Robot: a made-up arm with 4 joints. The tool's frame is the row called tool.
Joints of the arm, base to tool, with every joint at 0 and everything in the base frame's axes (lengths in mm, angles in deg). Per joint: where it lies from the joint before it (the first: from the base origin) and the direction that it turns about. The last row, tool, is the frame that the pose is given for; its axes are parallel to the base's.
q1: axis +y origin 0 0 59.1
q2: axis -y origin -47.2 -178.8 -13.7
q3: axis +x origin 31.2 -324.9 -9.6
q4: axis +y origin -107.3 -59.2 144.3
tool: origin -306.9 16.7 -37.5
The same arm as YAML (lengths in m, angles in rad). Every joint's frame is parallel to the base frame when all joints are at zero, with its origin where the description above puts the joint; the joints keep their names.
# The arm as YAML. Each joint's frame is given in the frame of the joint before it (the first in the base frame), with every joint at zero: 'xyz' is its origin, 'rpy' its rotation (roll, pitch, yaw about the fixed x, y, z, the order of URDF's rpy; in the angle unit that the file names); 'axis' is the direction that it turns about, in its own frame. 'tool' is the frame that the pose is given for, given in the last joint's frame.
units:
  length: m
  angle: rad
joints:
  - name: q1
    type: revolute
    origin:
      xyz: [0.0, 0.0, 0.0591]
      rpy: [0.0, 0.0, 0.0]
    axis: [0.0, 1.0, 0.0]
  - name: q2
    type: revolute
    origin:
      xyz: [-0.0472, -0.1788, -0.0137]
      rpy: [0.0, 0.0, 0.0]
    axis: [0.0, -1.0, 0.0]
  - name: q3
    type: revolute
    origin:
      xyz: [0.0312, -0.3249, -0.0096]
      rpy: [0.0, 0.0, 0.0]
    axis: [1.0, 0.0, 0.0]
  - name: q4
    type: revolute
    origin:
      xyz: [-0.1073, -0.0592, 0.1443]
      rpy: [0.0, 0.0, 0.0]
    axis: [0.0, 1.0, 0.0]
tool:
  origin:
    xyz: [-0.3069, 0.0167, -0.0375]
    rpy: [0.0, 0.0, 0.0]

